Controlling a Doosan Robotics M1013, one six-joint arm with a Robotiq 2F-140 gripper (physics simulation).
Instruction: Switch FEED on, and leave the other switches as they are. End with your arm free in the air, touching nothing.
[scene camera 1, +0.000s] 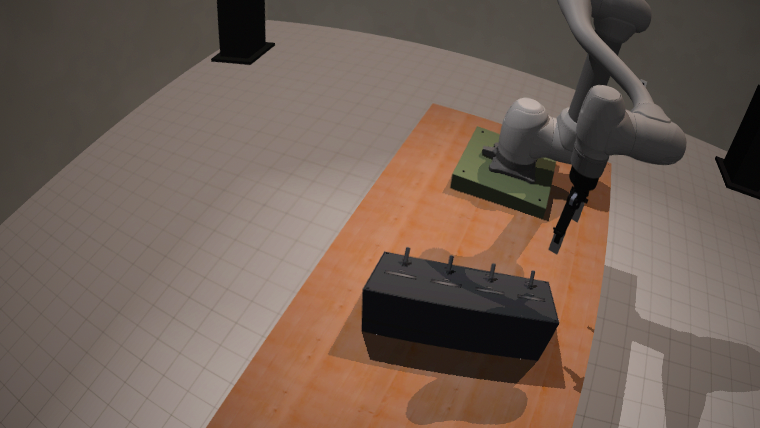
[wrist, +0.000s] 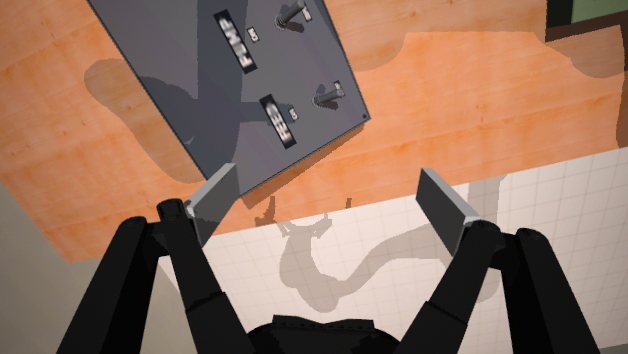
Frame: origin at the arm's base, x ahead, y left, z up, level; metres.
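Seen in the pictures: gripper, fingertip midpoint: (scene camera 1: 564, 234) (wrist: 326, 181); arm's base, link origin: (scene camera 1: 514, 163).
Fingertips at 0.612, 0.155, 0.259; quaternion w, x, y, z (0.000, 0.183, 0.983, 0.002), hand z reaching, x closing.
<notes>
Offsets run from my fingertips to a thing's middle, as dx, dy, dz. "pt": to the spot under its first point. Level surfaces: height alone.
A dark switch box @(+0.088, -0.211, -0.248) (scene camera 1: 457, 325) (wrist: 165, 45) stands on the wooden table, with levers in a row on its top. The FEED plate @(pt +0.066, -0.034, -0.187) (wrist: 278, 121) is at the corner end in the wrist view. The FEED lever @(-0.016, -0.039, -0.200) (scene camera 1: 531, 279) (wrist: 328, 97) leans away from its ON label @(pt +0.043, -0.034, -0.198) (wrist: 293, 114), its tip over the small label on the far side, which it partly hides. The PUMP lever @(-0.006, -0.159, -0.200) (scene camera 1: 492, 272) (wrist: 291, 14) also leans away from its ON label (wrist: 253, 34). My gripper (scene camera 1: 565, 231) (wrist: 326, 181) is open and empty, in the air off the box's FEED end, touching nothing.
The arm's green base plate (scene camera 1: 468, 179) is bolted on the wooden table @(dz -0.313) (scene camera 1: 319, 319) behind the box. Two more levers (scene camera 1: 450, 264) (scene camera 1: 406, 256) stand toward the box's other end. The tiled floor (scene camera 1: 186, 212) (wrist: 400, 280) lies beyond the table edge. Dark pillars (scene camera 1: 240, 26) stand farther off.
</notes>
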